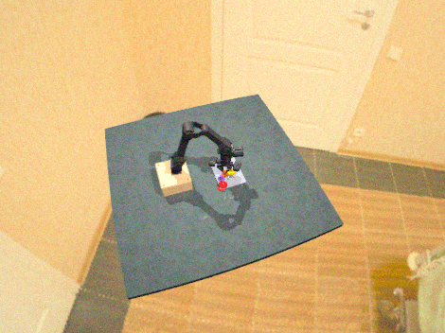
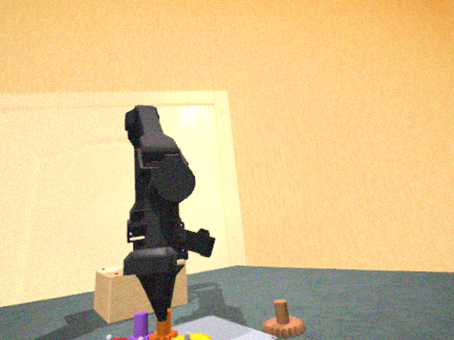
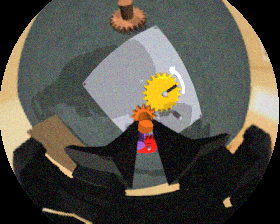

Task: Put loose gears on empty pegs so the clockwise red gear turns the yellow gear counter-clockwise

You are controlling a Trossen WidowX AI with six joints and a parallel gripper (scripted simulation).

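Now: gripper tip 1 cm above the orange gear. The rest, counted from my gripper tip: red gear: 7 cm to the right, 2 cm below, 2 cm behind; then yellow gear: 5 cm ahead, 2 cm to the left, 2 cm below; then purple gear: 3 cm to the right, 3 cm behind, 2 cm below.
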